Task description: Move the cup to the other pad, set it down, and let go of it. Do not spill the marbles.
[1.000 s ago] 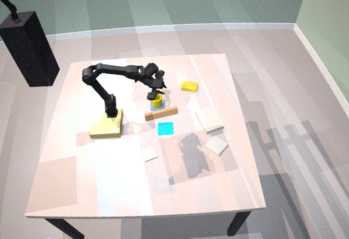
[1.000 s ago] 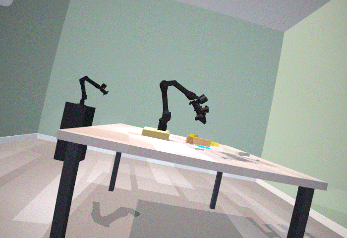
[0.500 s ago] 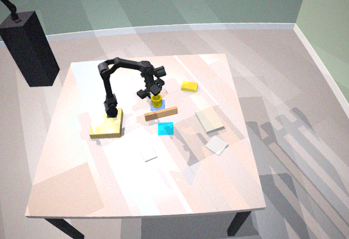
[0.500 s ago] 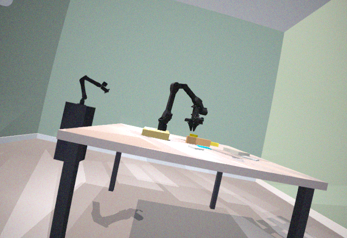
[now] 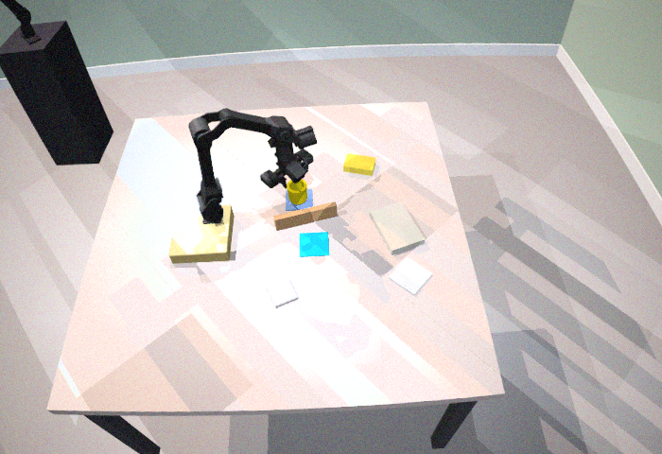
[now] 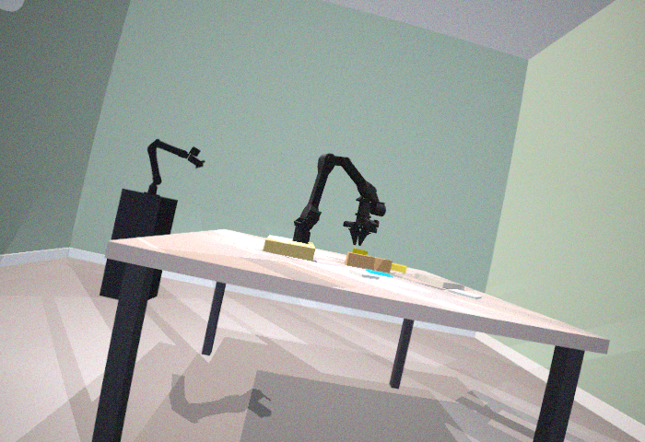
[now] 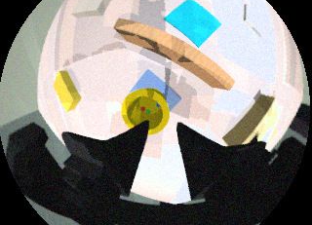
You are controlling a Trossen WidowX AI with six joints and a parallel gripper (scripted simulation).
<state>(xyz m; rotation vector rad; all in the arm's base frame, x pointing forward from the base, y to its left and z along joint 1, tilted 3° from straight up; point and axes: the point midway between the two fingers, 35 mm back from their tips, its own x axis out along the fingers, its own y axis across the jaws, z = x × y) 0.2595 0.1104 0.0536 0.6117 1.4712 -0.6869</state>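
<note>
My gripper tip is 20 mm short of the yellow cup, 10 mm to the right of it and 50 mm above it. From my gripper tip the other things lie so: cyan pad 90 mm ahead, 190 mm to the right, 100 mm below; yellow block 250 mm ahead, 180 mm to the left, 70 mm below; wooden bar 60 mm ahead, 90 mm to the right, 70 mm below.
</note>
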